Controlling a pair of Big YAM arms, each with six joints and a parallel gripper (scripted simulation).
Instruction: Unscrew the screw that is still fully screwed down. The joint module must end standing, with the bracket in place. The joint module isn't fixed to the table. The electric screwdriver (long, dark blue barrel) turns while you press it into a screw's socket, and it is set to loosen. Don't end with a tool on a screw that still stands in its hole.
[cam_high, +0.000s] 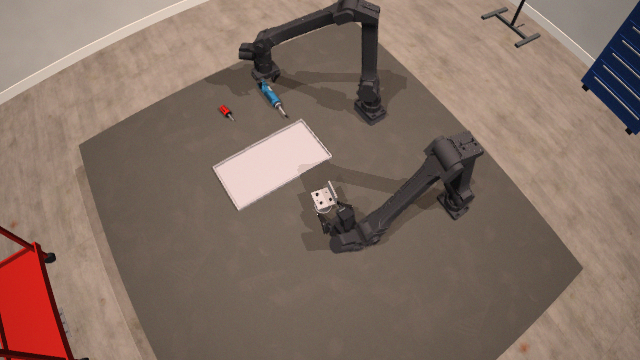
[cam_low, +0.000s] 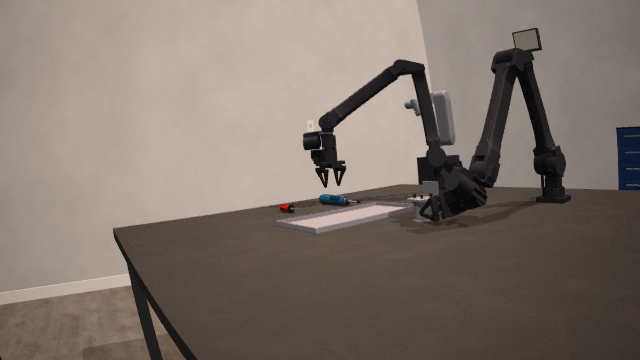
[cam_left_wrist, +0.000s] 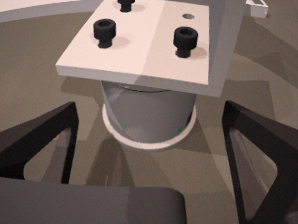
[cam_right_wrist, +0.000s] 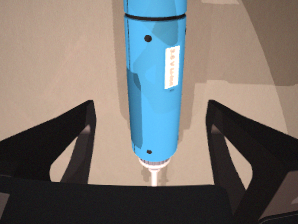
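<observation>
The white bracket plate is 3 cm to the right of my left hand and 4 cm above it. Also, from my left hand: red tool 9 cm ahead, 61 cm to the right, 2 cm below; flat white tray 6 cm ahead, 29 cm to the right, 3 cm below.
</observation>
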